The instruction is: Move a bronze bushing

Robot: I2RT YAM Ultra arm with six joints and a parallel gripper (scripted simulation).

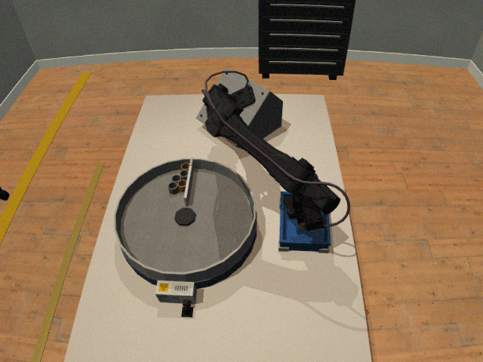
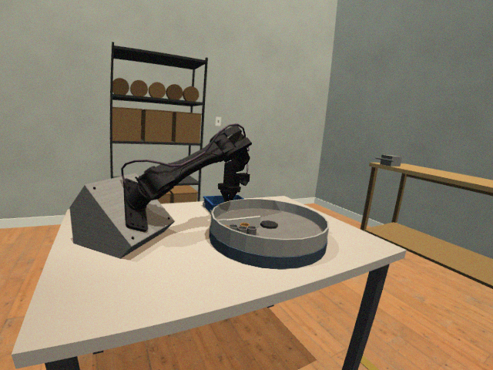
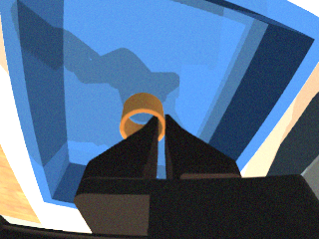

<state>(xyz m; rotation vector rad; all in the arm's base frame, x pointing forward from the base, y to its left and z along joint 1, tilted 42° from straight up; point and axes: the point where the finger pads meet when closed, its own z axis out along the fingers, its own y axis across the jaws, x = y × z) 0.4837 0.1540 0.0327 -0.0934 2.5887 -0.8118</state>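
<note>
My hand is 10 mm to the right of the blue crate and 10 mm above it. The rest, counted from my hand: grey turntable: 80 mm behind, 330 mm to the right, 20 mm above.
</note>
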